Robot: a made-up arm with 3 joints. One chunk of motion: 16 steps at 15 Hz.
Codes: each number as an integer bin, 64 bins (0 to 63) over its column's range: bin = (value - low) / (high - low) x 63, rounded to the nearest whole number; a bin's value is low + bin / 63 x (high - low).
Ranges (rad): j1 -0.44..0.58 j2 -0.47..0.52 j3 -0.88..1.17
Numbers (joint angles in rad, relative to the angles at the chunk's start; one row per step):
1: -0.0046 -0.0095 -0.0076
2: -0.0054 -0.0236 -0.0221
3: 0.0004 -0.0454 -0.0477
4: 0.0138 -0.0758 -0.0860
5: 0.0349 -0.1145 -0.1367
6: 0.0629 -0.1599 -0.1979
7: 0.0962 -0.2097 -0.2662
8: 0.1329 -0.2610 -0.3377
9: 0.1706 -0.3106 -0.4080
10: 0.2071 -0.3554 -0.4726
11: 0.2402 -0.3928 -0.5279
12: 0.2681 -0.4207 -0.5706
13: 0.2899 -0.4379 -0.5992
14: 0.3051 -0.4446 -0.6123
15: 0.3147 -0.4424 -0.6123
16: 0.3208 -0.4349 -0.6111
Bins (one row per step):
1: 27 29 27
2: 27 28 26
3: 27 27 26
4: 28 25 24
5: 29 23 23
6: 31 20 21
7: 33 17 19
8: 35 13 17
9: 38 10 15
10: 40 7 13
11: 42 5 11
12: 44 3 10
13: 45 2 9
14: 46 2 8
15: 47 2 8
16: 47 2 8

